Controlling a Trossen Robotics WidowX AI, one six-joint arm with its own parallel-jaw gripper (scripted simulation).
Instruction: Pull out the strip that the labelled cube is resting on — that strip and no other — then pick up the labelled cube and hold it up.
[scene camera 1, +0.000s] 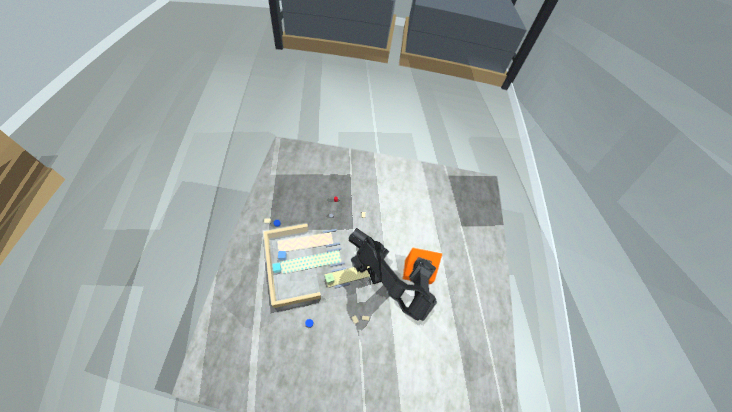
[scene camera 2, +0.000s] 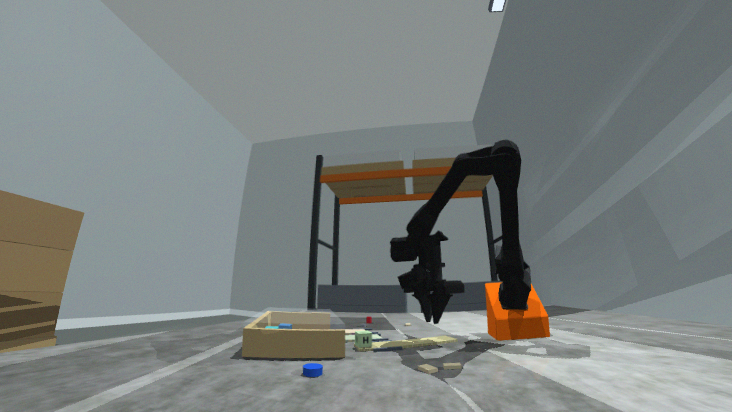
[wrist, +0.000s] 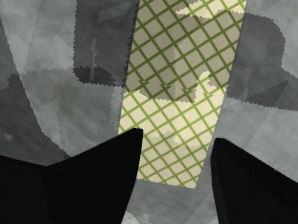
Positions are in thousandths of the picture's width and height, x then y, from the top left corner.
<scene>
The gripper (scene camera 2: 591, 785) is 0.66 m from the lens. A three-sided wooden frame (scene camera 2: 375, 807): 0.52 m from the lens.
</scene>
